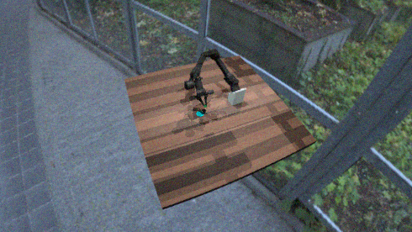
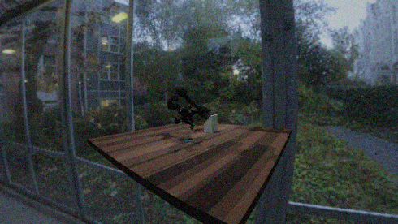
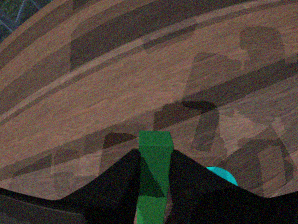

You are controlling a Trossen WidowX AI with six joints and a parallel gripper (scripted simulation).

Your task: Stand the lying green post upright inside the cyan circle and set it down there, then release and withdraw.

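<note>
My gripper tip is 2 cm short of the cyan circle, 4 cm to the left of it and 11 cm above it. The rest, counted from my gripper tip: green post: 1 cm behind, 1 cm to the right, 1 cm below.
</note>
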